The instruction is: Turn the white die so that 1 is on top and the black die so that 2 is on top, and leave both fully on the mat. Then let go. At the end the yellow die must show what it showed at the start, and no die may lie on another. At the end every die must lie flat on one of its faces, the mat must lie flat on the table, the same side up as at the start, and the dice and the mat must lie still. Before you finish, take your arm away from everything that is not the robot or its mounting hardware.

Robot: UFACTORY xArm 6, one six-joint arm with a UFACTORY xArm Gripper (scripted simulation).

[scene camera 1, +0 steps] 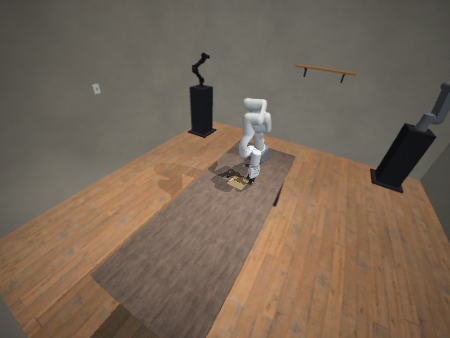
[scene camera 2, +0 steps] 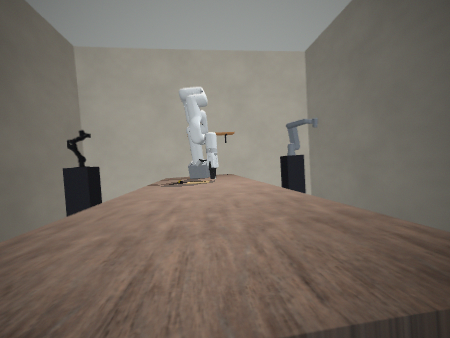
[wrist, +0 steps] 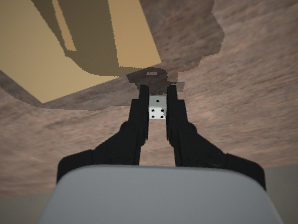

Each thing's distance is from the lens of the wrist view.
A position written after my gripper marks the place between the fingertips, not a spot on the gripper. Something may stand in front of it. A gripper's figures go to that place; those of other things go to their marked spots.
my gripper [wrist: 157, 97]: 14 cm
tan mat [wrist: 55, 55]: 15 cm
